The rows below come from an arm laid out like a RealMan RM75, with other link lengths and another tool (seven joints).
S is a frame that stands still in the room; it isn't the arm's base.
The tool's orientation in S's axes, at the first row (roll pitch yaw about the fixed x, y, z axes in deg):
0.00, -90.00, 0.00
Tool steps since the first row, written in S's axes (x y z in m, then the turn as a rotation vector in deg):
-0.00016, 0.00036, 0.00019, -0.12, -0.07, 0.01
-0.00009, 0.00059, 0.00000, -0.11, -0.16, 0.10
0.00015, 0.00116, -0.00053, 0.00, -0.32, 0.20
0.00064, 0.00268, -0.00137, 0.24, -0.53, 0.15
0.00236, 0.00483, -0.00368, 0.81, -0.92, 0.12
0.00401, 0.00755, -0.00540, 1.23, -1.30, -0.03
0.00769, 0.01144, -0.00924, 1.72, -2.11, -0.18
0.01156, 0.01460, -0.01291, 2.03, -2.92, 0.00
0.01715, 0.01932, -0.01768, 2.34, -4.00, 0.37
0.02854, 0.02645, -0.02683, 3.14, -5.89, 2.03
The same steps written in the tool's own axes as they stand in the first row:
0.00019, 0.00036, 0.00016, 0.01, -0.07, 0.12
0.00000, 0.00059, 0.00009, 0.10, -0.16, 0.11
-0.00053, 0.00116, -0.00015, 0.20, -0.32, 0.00
-0.00137, 0.00268, -0.00064, 0.15, -0.53, -0.24
-0.00368, 0.00483, -0.00236, 0.12, -0.92, -0.81
-0.00540, 0.00755, -0.00401, -0.03, -1.30, -1.23
-0.00924, 0.01144, -0.00769, -0.18, -2.11, -1.72
-0.01291, 0.01460, -0.01156, 0.00, -2.92, -2.03
-0.01768, 0.01932, -0.01715, 0.37, -4.00, -2.34
-0.02683, 0.02645, -0.02854, 2.03, -5.89, -3.14

